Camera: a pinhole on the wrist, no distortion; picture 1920 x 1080 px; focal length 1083.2 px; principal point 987.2 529.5 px. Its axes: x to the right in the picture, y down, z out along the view. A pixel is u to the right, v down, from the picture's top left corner.
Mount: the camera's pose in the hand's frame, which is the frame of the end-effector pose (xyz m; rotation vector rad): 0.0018 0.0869 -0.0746 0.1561 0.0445 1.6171
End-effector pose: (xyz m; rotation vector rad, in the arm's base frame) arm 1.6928 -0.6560 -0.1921 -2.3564 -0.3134 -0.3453
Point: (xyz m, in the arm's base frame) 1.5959 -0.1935 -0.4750
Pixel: 574.6 932.6
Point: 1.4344 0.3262 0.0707
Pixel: outside the picture
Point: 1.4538 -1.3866 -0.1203
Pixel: behind the camera
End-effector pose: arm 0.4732 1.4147 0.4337 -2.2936 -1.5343 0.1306
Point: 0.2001 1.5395 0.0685
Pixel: 585.7 782.2
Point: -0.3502 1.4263 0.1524
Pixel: outside the picture
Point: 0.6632 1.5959 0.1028
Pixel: 1422.2 95.0
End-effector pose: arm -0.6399 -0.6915 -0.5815 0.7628 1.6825 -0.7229
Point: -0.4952 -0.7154 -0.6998
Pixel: 1161.4 232.7
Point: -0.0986 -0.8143 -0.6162
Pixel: 1716.8 847.2
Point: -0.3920 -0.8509 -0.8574
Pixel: 1129.2 147.7
